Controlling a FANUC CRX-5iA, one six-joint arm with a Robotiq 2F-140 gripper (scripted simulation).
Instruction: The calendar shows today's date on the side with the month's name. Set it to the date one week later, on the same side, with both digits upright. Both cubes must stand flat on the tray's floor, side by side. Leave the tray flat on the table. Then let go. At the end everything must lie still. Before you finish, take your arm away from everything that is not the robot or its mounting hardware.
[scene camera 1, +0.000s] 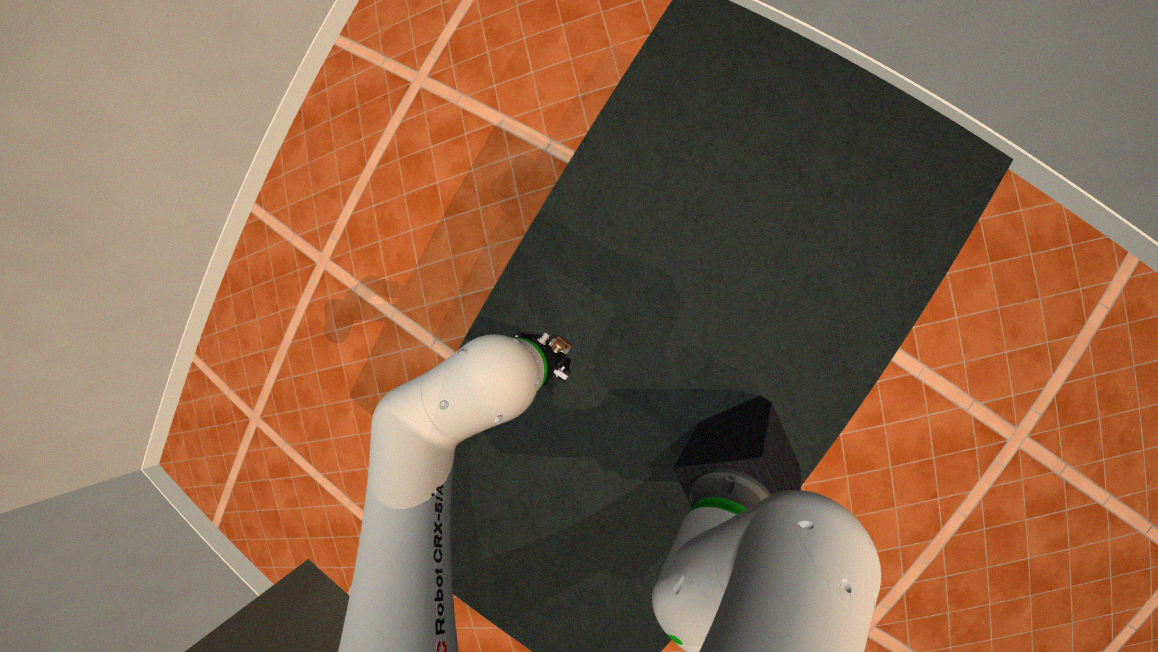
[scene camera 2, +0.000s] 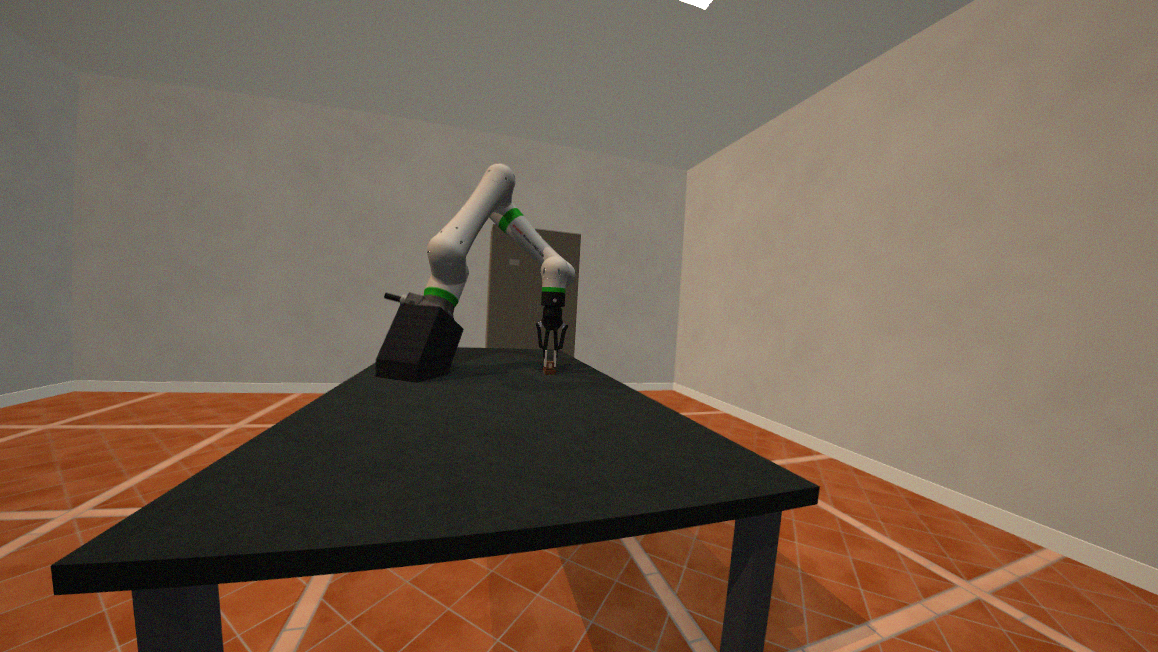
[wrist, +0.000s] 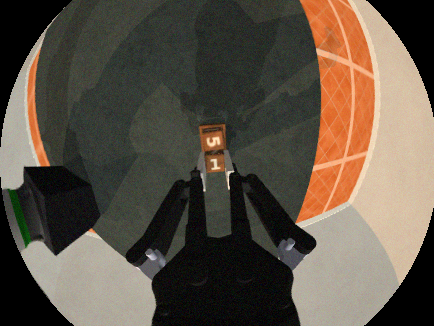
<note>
I see my gripper (scene camera 2: 549, 366).
My gripper shows as well in the wrist view (wrist: 214, 158).
</note>
